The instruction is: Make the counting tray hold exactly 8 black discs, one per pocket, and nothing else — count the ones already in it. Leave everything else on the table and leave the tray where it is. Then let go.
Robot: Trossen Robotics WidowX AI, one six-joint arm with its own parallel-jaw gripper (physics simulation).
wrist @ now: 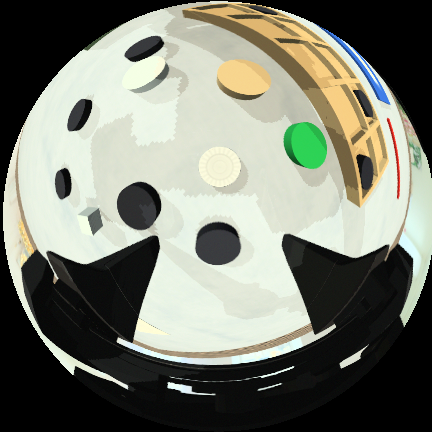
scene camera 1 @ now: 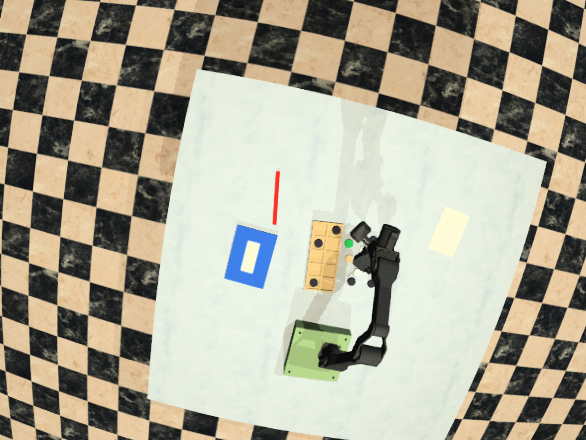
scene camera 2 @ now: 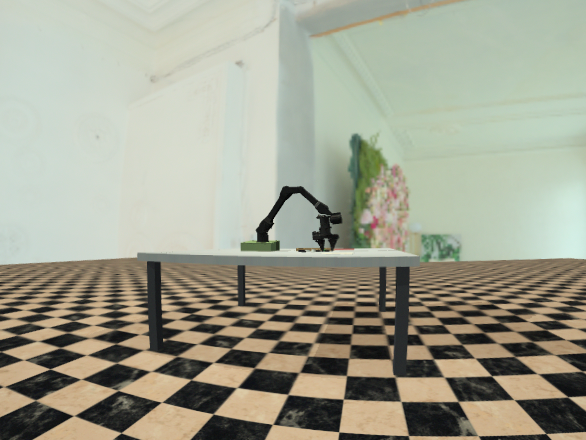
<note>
The table carries a tan disc (wrist: 242, 79) and a green disc (wrist: 304, 143). Also in view: the gripper (scene camera 1: 372, 238) and a tan counting tray (scene camera 1: 322, 264).
The tan counting tray also shows in the wrist view (wrist: 327, 80). The gripper is seen too in the wrist view (wrist: 221, 241).
</note>
